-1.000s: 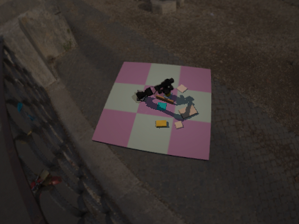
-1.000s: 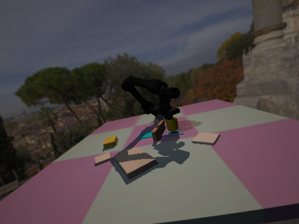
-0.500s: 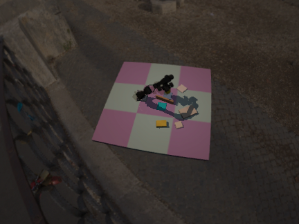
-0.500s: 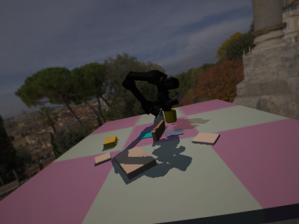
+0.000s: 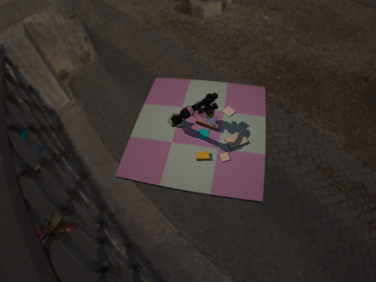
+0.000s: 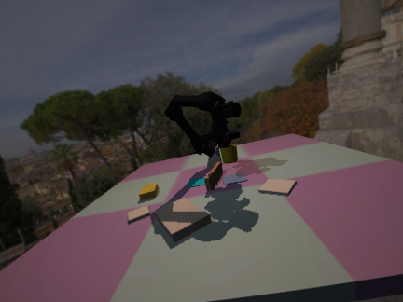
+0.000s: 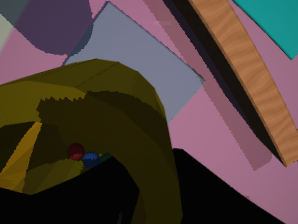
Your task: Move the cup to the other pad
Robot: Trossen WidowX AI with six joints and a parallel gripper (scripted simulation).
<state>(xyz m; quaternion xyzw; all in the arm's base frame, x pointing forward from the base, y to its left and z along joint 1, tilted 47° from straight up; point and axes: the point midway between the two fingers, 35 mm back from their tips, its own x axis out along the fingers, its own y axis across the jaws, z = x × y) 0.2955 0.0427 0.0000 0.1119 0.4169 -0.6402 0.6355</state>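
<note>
The teal pad is 15 cm to the right of my gripper tip, 12 cm below it and 4 cm behind it. Round my gripper tip: blue-grey pad: 12 cm below, 3 cm ahead, 1 cm to the left; then brown plank: 9 cm below, 7 cm to the right, 1 cm behind; then yellow cup: 2 cm ahead, 1 cm to the left.
</note>
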